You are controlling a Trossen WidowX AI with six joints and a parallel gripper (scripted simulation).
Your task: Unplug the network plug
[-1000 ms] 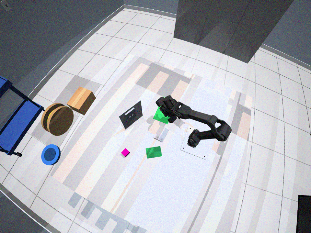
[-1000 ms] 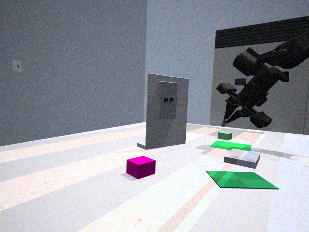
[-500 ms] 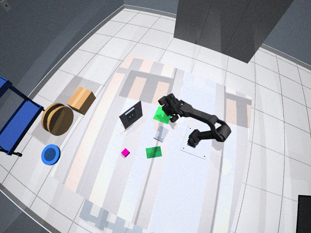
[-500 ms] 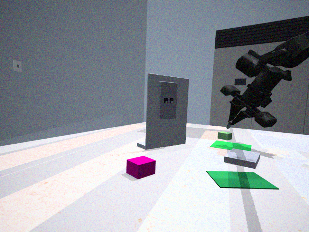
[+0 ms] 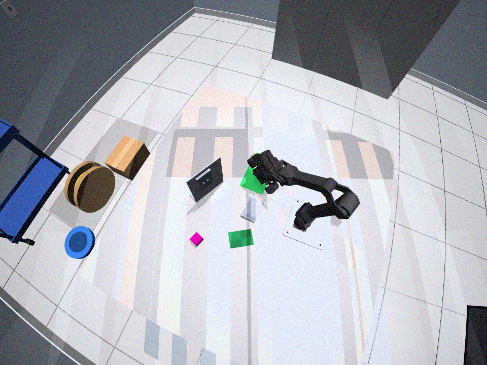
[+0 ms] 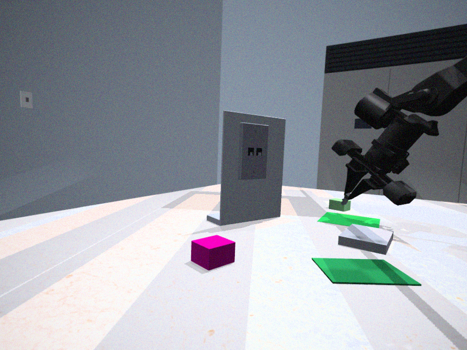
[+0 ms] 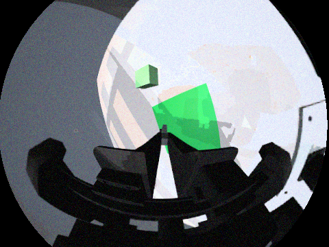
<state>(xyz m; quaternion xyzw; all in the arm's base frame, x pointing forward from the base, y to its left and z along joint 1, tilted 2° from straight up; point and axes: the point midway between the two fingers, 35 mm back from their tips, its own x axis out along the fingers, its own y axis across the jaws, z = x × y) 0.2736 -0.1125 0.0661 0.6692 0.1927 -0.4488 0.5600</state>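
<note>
Right now my gripper tip is 12 cm to the left of the pale green block, 4 cm above it and 3 cm short of it. Round my gripper tip: network plug (right at my gripper tip); grey upright panel (17 cm ahead, 16 cm to the left, 5 cm above); grey slab (15 cm to the left, 6 cm behind, 4 cm below).
</note>
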